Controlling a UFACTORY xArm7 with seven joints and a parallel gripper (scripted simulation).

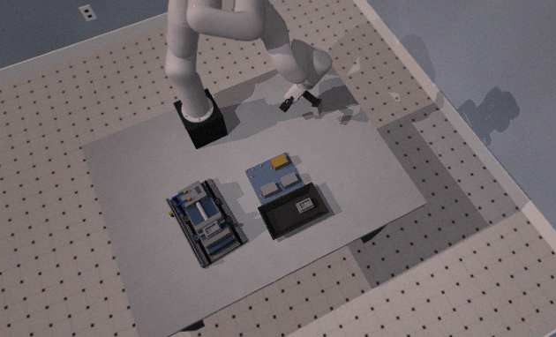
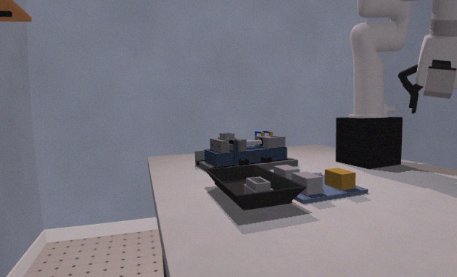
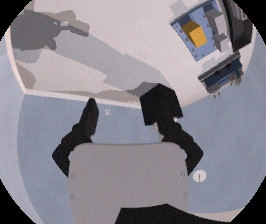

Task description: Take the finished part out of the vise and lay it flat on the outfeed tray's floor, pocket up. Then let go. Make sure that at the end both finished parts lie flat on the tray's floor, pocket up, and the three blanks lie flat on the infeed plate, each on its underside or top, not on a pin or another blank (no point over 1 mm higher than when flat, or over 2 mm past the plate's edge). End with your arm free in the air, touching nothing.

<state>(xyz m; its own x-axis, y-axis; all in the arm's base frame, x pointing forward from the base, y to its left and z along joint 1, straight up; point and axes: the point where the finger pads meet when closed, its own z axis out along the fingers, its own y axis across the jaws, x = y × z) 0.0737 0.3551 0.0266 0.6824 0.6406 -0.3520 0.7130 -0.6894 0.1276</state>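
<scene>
My gripper is now 340 mm short of the blue vise, 420 mm to the left of it and 140 mm above it. From my hand the other things lie so: blue plate (230 mm ahead, 120 mm to the right, 180 mm below); yellow block (180 mm ahead, 90 mm to the right, 160 mm below).
</scene>
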